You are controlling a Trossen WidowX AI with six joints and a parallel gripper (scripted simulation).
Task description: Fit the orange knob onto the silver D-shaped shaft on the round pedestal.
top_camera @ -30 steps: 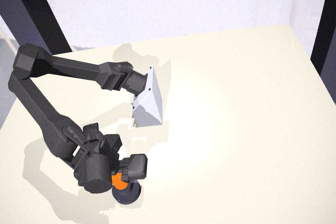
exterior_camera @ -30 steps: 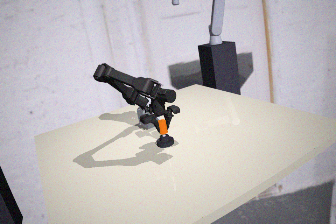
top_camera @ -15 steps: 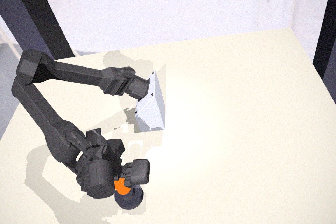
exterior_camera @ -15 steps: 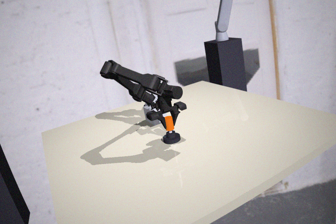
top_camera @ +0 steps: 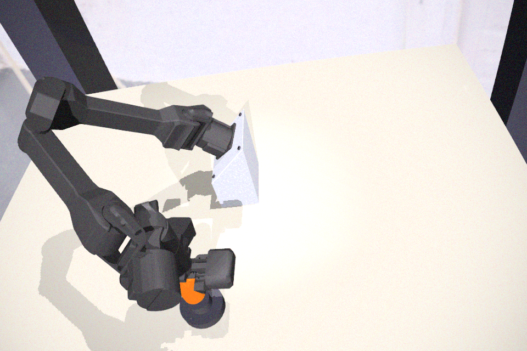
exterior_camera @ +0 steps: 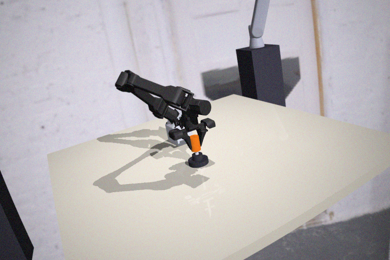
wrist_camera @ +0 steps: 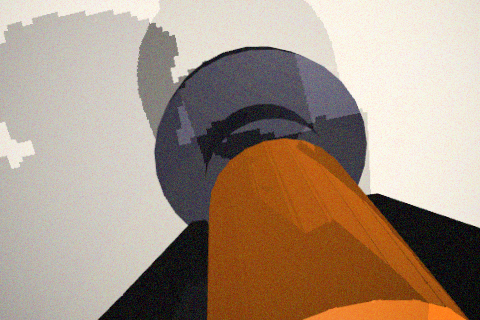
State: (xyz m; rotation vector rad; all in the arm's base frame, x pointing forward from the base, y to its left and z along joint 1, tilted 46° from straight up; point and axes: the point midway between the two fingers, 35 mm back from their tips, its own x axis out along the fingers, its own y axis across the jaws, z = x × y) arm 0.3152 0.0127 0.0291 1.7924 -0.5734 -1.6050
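The dark round pedestal lies 4 cm below my gripper tip. From my gripper tip the other things lie so: orange knob (3 cm above).
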